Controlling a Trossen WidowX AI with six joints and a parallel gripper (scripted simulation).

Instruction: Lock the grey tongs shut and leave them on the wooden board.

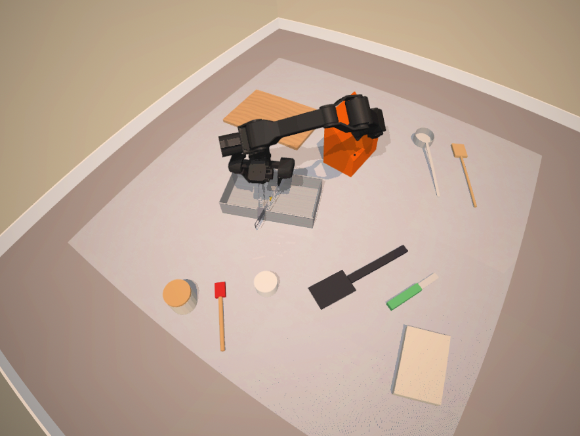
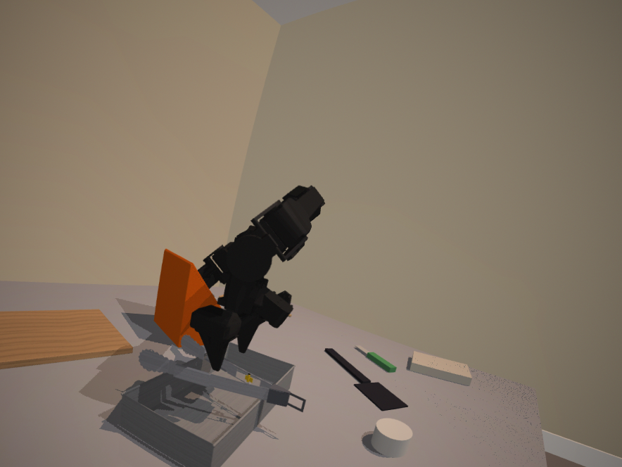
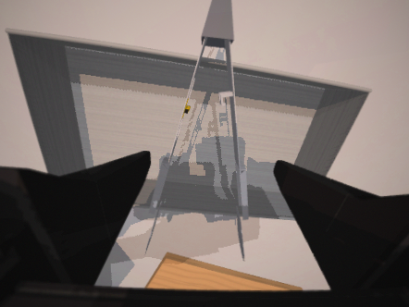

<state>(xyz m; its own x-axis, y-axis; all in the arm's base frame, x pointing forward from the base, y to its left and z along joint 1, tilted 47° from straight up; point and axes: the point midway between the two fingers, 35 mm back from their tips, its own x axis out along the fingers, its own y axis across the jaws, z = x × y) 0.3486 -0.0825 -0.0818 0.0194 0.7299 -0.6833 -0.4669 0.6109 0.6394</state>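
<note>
The roasting tin is 7 cm below my gripper tip, 2 cm behind it and 1 cm to the left of it. The rest, counted from my gripper tip: black turner 38 cm to the left, 10 cm below, 5 cm ahead; white puck 23 cm ahead, 19 cm to the left, 8 cm below; cork-lidded jar 41 cm ahead, 7 cm below, 3 cm to the left.
</note>
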